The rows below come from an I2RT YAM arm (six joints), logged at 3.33 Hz.
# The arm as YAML. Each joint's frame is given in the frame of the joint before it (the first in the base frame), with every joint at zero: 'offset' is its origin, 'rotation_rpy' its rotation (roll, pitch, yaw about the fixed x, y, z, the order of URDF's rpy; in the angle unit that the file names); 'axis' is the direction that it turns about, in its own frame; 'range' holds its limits. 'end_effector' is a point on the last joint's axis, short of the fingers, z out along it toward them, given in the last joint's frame.
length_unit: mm
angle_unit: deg
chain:
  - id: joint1
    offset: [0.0, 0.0, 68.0]
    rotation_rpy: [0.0, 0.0, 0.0]
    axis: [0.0, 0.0, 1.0]
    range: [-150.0, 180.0]
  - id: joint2
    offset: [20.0, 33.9, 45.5]
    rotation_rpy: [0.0, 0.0, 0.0]
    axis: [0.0, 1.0, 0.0]
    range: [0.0, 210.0]
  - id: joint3
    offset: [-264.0, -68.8, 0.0]
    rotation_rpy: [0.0, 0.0, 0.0]
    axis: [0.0, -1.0, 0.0]
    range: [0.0, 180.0]
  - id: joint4
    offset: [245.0, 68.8, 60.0]
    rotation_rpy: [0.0, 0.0, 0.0]
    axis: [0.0, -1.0, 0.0]
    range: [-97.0, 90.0]
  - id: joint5
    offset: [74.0, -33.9, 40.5]
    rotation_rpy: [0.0, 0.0, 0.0]
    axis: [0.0, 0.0, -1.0]
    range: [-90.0, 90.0]
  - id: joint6
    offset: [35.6, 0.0, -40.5]
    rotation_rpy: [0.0, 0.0, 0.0]
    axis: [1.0, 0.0, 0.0]
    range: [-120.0, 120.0]
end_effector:
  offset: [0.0, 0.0, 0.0]
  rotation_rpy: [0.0, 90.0, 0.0]
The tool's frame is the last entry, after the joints.
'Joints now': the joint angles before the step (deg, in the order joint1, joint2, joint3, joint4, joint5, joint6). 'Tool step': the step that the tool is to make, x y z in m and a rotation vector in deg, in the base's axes. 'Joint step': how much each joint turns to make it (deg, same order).
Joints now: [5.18, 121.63, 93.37, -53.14, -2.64, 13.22]
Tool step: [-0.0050, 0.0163, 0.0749, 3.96, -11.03, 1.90]
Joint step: [2.08, -7.87, 4.22, -0.64, -2.61, 0.84]
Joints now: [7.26, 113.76, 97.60, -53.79, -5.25, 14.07]
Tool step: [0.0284, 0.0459, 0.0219, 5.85, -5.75, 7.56]
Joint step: [4.90, 6.17, 12.84, -0.09, -5.46, -0.56]
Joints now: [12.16, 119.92, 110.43, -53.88, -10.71, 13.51]
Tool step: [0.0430, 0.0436, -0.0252, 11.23, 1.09, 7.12]
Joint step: [3.02, 13.88, 16.03, -0.09, -11.80, 1.61]
